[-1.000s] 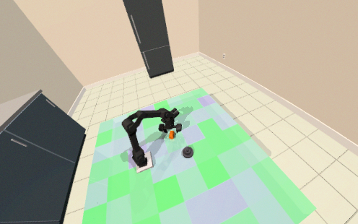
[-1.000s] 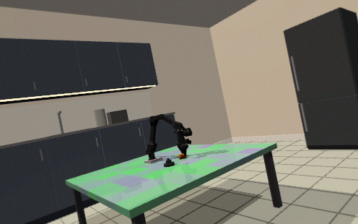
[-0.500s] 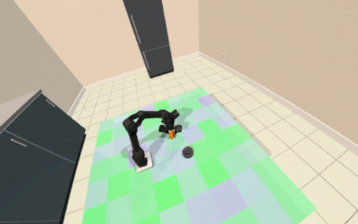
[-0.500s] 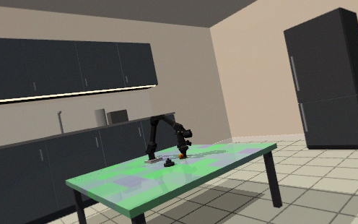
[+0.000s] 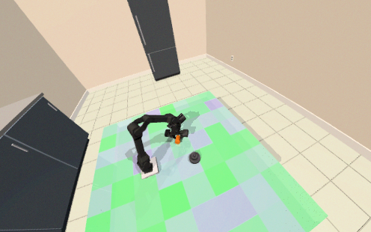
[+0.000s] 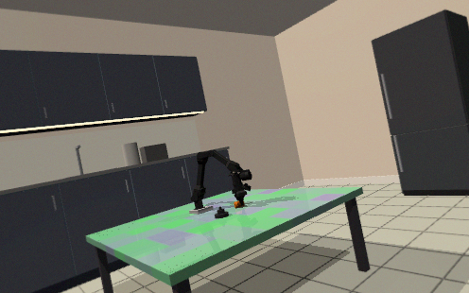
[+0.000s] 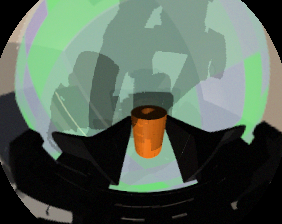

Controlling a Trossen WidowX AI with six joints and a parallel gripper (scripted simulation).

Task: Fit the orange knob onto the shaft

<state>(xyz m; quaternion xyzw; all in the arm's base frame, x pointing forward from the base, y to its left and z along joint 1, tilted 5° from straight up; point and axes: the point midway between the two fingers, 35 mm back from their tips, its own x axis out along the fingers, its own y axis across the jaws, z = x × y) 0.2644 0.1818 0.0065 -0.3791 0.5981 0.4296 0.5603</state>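
Right now my gripper tip is 1 cm to the left of the orange knob and 1 cm below it. Round my gripper tip: dark round pedestal: 8 cm ahead, 20 cm to the right, 2 cm above.
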